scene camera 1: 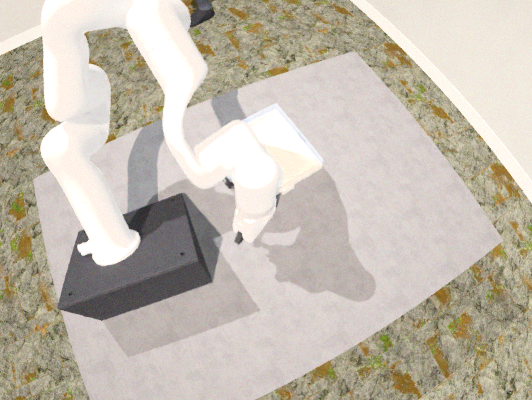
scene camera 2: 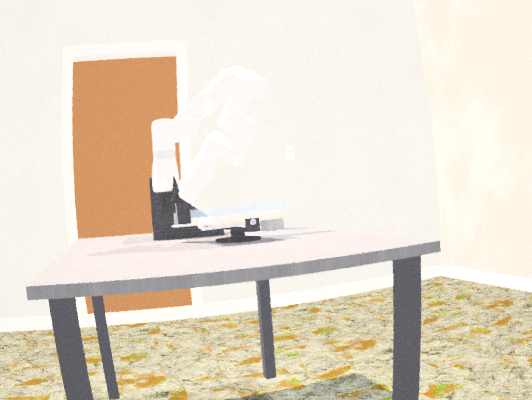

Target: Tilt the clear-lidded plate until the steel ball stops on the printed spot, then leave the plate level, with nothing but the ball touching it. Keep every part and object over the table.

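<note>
The square cream plate (scene camera 1: 292, 150) (scene camera 2: 238, 216) with its clear lid (scene camera 2: 240, 208) sits on a dark pivot stand (scene camera 2: 237, 236) near the middle of the table. It looks close to level in the side view. A thin pale handle tab (scene camera 2: 188, 225) sticks out from the plate toward the arm. My gripper (scene camera 1: 239, 237) (scene camera 2: 175, 220) points straight down at that tab, with its dark fingers closed on it. The wrist hides the near corner of the plate from above. The steel ball and the printed spot do not show in either view.
The arm's black base block (scene camera 1: 141, 258) (scene camera 2: 160, 215) stands just left of the gripper. A small grey block (scene camera 2: 273, 224) sits by the plate's far side. The grey table top (scene camera 1: 387, 206) (scene camera 2: 257, 258) has its edges well away from the plate.
</note>
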